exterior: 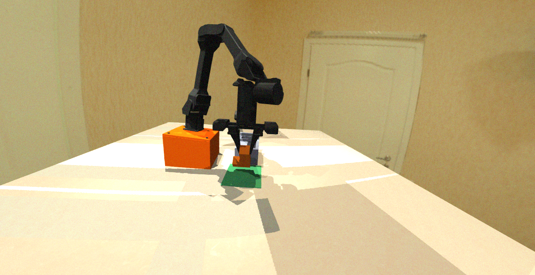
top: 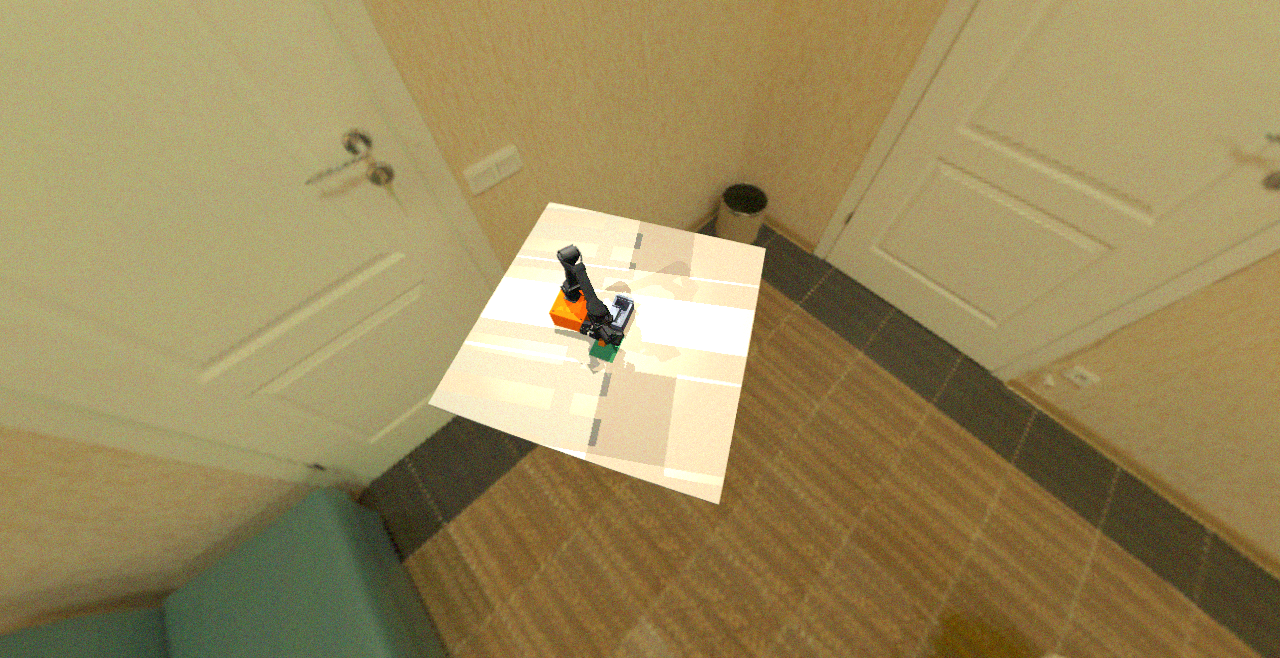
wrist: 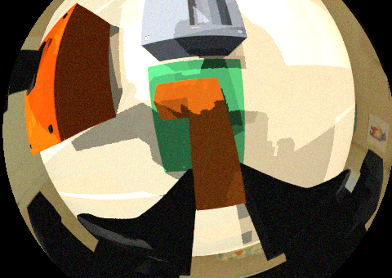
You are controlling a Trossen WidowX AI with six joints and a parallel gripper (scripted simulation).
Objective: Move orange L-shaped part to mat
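Now: the green mat 100 mm below my gripper tip, 20 mm to the left of it and 10 mm behind it. Round my gripper tip: orange L-shaped part (30 mm to the left, 30 mm below, 20 mm behind).
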